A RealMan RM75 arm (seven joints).
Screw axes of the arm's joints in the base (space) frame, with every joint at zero. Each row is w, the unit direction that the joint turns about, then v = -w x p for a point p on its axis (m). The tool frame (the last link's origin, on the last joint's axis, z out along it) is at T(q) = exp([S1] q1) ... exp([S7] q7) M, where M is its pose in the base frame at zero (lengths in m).
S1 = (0, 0, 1, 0, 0, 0)
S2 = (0, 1, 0, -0.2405, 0, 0)
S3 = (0, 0, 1, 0, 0, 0)
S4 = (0, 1, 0, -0.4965, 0, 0)
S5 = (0, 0, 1, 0, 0, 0)
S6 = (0, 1, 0, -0.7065, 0, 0)
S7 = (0, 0, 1, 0, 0, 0)
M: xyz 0 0 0.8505 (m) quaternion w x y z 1 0 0 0
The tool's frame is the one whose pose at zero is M.
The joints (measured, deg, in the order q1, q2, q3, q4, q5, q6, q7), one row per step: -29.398 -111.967 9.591 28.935 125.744 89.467 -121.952; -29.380 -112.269 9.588 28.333 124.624 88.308 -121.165; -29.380 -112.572 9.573 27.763 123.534 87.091 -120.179; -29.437 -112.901 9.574 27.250 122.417 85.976 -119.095; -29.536 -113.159 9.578 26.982 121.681 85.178 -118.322; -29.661 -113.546 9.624 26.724 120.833 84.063 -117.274; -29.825 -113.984 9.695 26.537 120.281 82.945 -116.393; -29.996 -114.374 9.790 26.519 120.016 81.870 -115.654; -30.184 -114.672 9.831 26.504 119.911 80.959 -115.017; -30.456 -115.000 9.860 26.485 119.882 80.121 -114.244
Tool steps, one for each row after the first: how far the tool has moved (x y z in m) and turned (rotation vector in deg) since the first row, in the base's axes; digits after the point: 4 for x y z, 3 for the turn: -0.0001 0.0019 -0.0023 1.233 -0.257 0.276; -0.0004 0.0039 -0.0045 2.539 -0.308 0.489; -0.0001 0.0061 -0.0067 3.840 -0.324 0.535; 0.0004 0.0079 -0.0081 4.746 -0.234 0.524; 0.0008 0.0102 -0.0104 5.855 0.068 0.545; 0.0012 0.0123 -0.0133 6.643 0.456 0.650; 0.0013 0.0142 -0.0159 7.216 1.081 0.777; 0.0014 0.0160 -0.0179 7.646 1.698 0.852; 0.0022 0.0180 -0.0204 8.014 2.376 0.708
